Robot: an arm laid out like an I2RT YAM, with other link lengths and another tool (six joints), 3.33 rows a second.
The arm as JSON. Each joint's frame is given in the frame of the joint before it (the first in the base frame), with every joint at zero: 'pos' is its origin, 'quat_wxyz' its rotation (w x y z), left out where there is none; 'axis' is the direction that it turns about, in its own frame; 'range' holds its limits. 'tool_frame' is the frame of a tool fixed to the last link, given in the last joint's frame.
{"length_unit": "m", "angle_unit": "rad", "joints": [
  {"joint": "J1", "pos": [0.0, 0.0, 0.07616], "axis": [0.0, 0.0, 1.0], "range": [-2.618, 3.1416]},
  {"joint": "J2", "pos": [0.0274, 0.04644, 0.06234], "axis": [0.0, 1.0, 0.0], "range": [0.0, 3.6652]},
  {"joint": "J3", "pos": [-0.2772, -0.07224, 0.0], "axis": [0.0, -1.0, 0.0], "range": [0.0, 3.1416]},
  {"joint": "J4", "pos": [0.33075, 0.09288, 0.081], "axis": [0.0, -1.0, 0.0], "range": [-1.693, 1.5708]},
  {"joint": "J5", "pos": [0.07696, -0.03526, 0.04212], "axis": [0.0, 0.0, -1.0], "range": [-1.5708, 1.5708]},
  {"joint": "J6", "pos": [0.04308, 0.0, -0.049], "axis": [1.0, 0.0, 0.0], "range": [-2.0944, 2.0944]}
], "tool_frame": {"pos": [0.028, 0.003, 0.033], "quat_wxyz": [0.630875, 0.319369, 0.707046, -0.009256]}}
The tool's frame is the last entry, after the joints.
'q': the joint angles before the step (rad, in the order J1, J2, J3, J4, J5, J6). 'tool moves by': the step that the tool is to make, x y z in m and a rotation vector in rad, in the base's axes. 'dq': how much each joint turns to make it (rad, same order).
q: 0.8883 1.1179 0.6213 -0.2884 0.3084 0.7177
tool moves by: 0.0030 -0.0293 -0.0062 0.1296 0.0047 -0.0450
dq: -0.0759 -0.1175 -0.1090 0.0737 -0.0829 0.0463
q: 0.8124 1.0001 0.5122 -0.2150 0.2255 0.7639
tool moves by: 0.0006 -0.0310 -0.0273 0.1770 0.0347 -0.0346
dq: -0.0947 -0.1120 -0.1596 0.1324 -0.1404 0.0840
